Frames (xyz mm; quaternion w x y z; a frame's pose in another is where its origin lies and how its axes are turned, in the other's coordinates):
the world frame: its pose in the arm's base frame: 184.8 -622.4 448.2 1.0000 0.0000 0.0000 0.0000
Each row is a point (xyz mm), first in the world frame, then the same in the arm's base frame.
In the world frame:
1: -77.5 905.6 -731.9
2: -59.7 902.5 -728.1
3: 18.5 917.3 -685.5
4: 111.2 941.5 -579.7
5: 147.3 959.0 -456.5
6: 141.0 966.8 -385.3
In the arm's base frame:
1: 107.3 283.2 -283.7
2: 125.1 280.1 -279.9
3: 203.3 294.9 -237.3
4: 296.0 319.1 -131.5
5: 332.1 336.6 -8.3
6: 325.8 344.4 62.9

